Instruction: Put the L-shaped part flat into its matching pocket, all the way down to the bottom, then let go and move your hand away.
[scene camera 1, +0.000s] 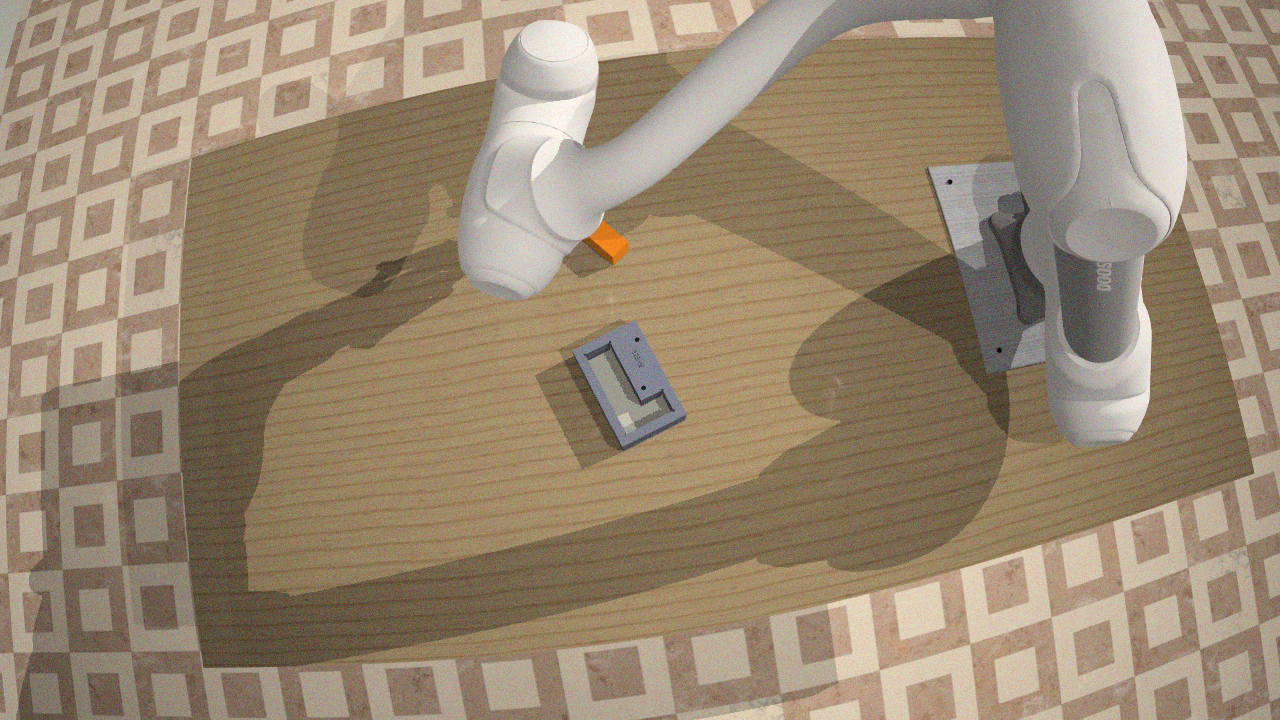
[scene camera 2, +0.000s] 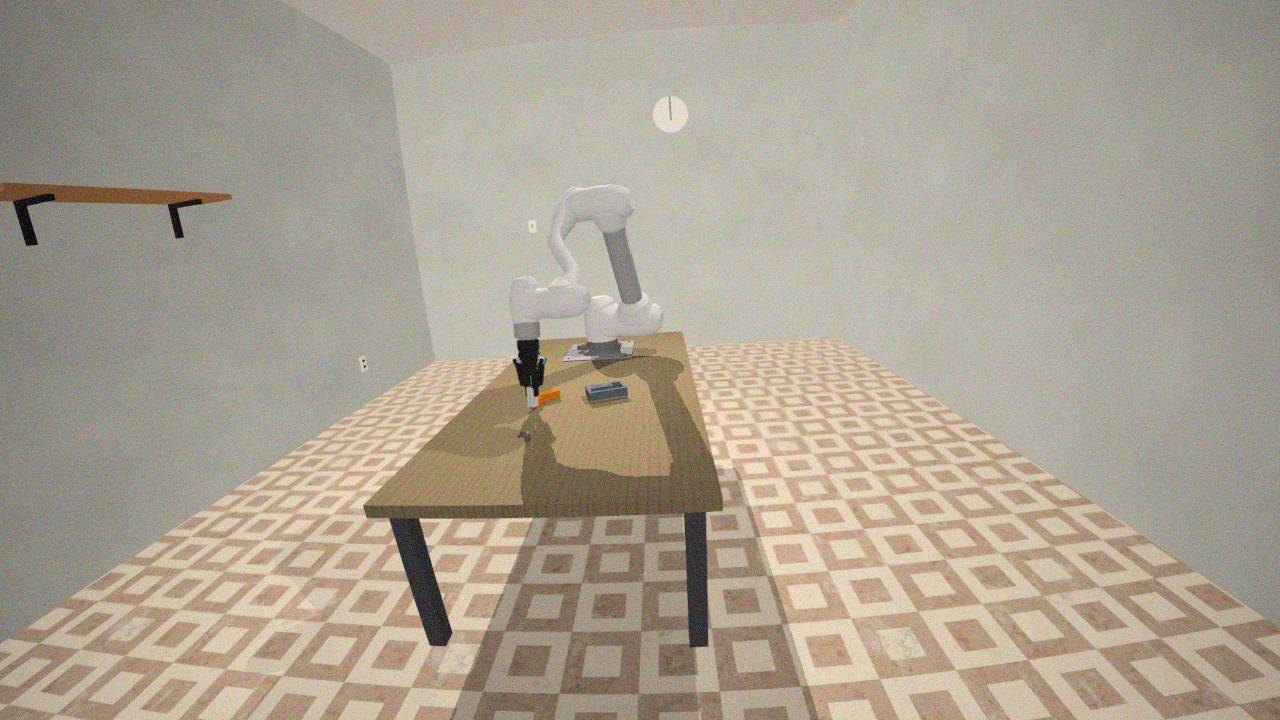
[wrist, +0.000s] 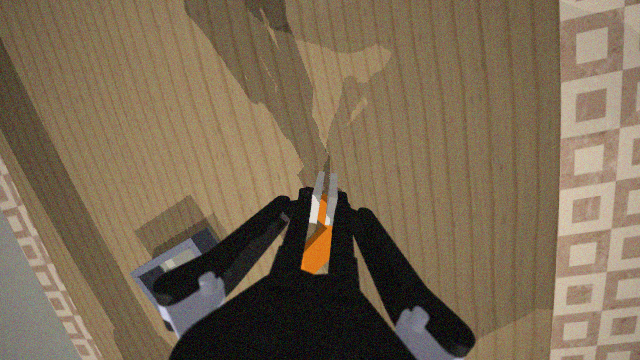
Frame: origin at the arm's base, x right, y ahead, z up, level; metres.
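Seen in the pictures: gripper, fingertip midpoint: (scene camera 2: 533, 406) (wrist: 326, 183); arm's base, origin of the base link: (scene camera 1: 1048, 262) (scene camera 2: 603, 349).
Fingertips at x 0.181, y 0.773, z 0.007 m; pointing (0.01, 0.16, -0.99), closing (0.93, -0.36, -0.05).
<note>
Offsets run from my fingertips to a thing's top centre. "*": to the spot under its first point. Level surfaces: height alone.
The orange L-shaped part @(dx -0.034, dy -0.071, dz +0.019 m) (scene camera 1: 608, 243) (scene camera 2: 548, 394) (wrist: 318, 255) is low at the table top; the arm hides much of it in scene camera 1. My gripper (scene camera 2: 532, 401) (wrist: 326, 183) points down with its fingers nearly together and looks shut on the L-shaped part; orange shows between the pale pads in the wrist view. Its fingertips are hidden under the arm in scene camera 1. The grey-blue block @(dx -0.252, dy -0.095, dz +0.026 m) (scene camera 1: 657, 365) (scene camera 2: 605, 394) (wrist: 159, 259) with the L-shaped pocket @(* dx -0.246, dy -0.080, dz -0.006 m) (scene camera 1: 617, 385) lies apart from the part, its pocket facing up and empty.
The wooden table @(dz -0.011 m) (scene camera 1: 402, 483) (scene camera 2: 501, 474) carries both things. The arm's metal base plate (scene camera 1: 971, 268) (scene camera 2: 572, 356) is at the far end of the table in scene camera 2. A wall shelf (scene camera 2: 116, 194) is at the left, away from the table.
</note>
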